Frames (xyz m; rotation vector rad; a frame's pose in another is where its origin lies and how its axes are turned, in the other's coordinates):
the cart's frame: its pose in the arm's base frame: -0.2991 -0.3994 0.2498 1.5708 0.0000 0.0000
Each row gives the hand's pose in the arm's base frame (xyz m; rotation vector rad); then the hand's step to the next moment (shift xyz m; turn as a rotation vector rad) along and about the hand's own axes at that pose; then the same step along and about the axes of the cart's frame.
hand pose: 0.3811 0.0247 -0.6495 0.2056 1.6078 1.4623
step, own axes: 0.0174 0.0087 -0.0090 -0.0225 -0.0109 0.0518
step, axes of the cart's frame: -0.0199 -0.0025 -0.0076 0.0538 0.0088 -0.0184
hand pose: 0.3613 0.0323 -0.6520 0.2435 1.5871 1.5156
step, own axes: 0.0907 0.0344 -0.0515 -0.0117 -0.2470 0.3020
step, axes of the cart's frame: -0.1028 -0.0194 -0.0334 0.3227 -0.1636 -0.1464
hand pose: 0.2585 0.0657 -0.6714 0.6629 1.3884 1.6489
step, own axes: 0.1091 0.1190 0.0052 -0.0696 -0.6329 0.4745
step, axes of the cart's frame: -0.0815 0.1020 -0.0950 0.5986 -0.4863 -0.1892
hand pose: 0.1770 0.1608 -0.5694 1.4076 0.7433 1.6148
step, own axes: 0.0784 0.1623 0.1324 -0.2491 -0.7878 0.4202
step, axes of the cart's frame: 0.0942 0.2019 0.0188 0.5800 -0.7149 -0.1082
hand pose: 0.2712 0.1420 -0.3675 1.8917 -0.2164 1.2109
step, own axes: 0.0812 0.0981 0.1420 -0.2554 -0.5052 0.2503
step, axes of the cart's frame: 0.0820 0.0980 0.1417 0.3101 -0.5327 -0.0563
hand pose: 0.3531 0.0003 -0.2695 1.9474 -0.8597 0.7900
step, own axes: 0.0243 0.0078 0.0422 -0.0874 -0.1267 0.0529
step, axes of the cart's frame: 0.0160 0.0036 0.0465 0.0626 -0.1474 -0.0290
